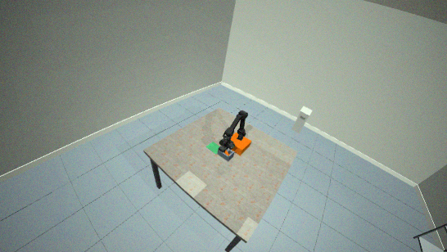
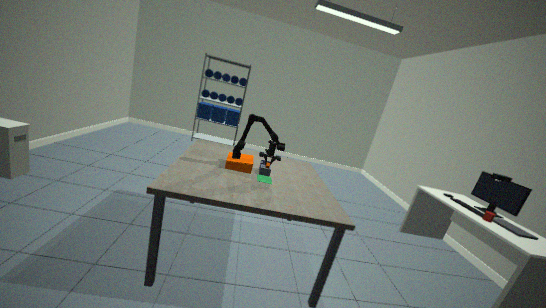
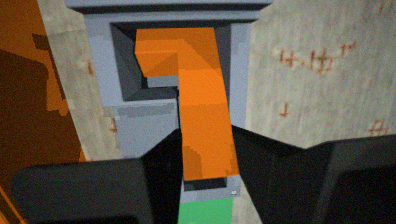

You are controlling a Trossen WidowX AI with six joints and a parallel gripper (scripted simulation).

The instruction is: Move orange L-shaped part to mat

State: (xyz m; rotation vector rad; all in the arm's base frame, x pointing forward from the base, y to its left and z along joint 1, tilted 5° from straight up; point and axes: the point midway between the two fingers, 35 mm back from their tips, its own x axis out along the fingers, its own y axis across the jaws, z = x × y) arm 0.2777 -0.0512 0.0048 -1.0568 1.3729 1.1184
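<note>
My gripper tip is 40 mm past the green mat, 140 mm to the left of it and 90 mm above it. Also, from my gripper tip: orange L-shaped part: 10 mm behind, 30 mm to the left, 30 mm below.
</note>
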